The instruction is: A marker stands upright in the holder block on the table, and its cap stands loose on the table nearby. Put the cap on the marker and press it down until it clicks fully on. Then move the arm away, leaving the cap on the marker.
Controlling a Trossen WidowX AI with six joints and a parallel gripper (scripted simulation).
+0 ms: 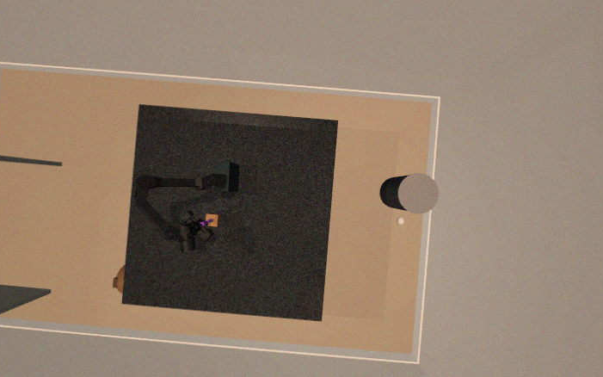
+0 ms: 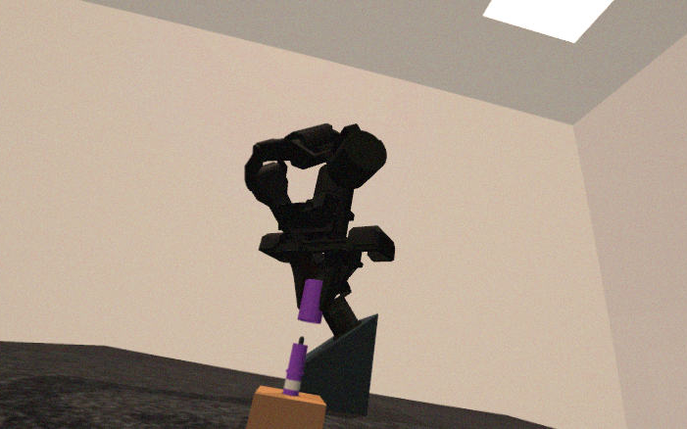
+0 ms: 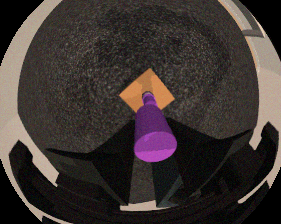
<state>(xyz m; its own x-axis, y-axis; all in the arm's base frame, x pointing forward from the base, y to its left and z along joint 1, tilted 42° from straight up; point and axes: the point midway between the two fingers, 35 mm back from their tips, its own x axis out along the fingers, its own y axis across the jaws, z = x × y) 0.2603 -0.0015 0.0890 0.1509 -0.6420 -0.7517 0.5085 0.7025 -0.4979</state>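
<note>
The orange holder block is 11 cm below my gripper tip. From my gripper tip the other things lie so: purple cap: 1 cm above.
</note>
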